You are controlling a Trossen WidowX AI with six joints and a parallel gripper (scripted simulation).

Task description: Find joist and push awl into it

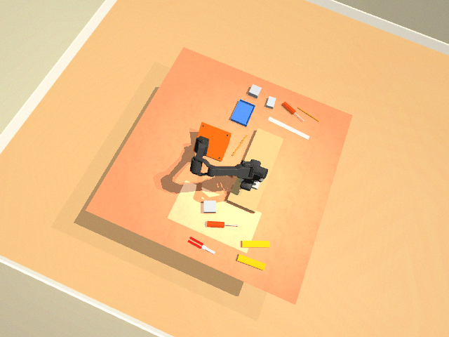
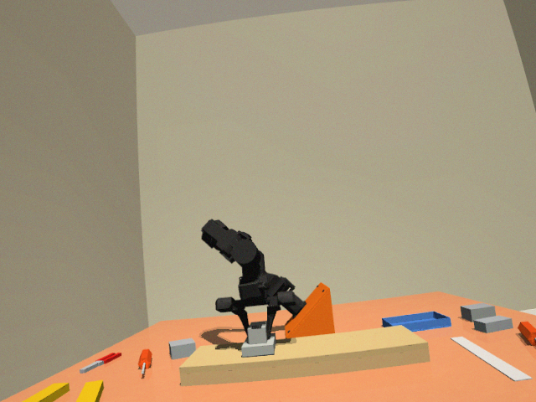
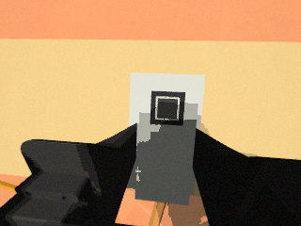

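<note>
My gripper tip is now 440 mm to the right of the blue tray, 210 mm past it and 50 mm above it. Also, from my gripper tip: awl (190 mm behind, 60 mm below, 10 mm to the left); grey stud finder (20 mm above, 10 mm ahead); square indicator (30 mm above, 20 mm ahead).
</note>
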